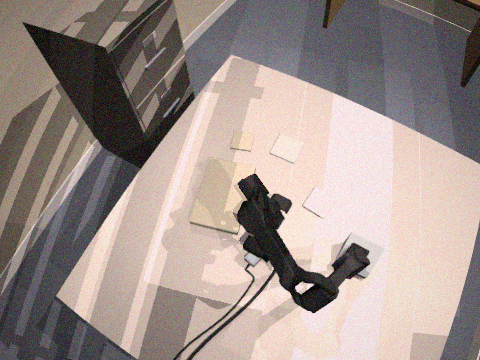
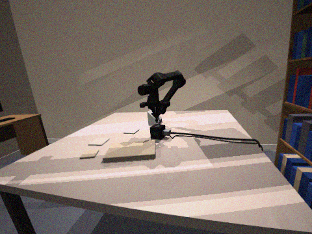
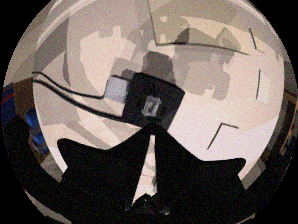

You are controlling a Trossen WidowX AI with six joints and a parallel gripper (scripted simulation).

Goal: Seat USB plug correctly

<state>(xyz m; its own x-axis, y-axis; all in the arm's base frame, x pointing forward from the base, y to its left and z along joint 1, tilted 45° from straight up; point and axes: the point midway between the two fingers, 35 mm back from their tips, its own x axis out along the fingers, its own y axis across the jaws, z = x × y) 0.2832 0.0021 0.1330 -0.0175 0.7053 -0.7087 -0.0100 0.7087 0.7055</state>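
The USB plug is 2 cm below my gripper tip. From my gripper tip the other things lie so: flat tan board (22 cm ahead, 12 cm below, 9 cm to the right).
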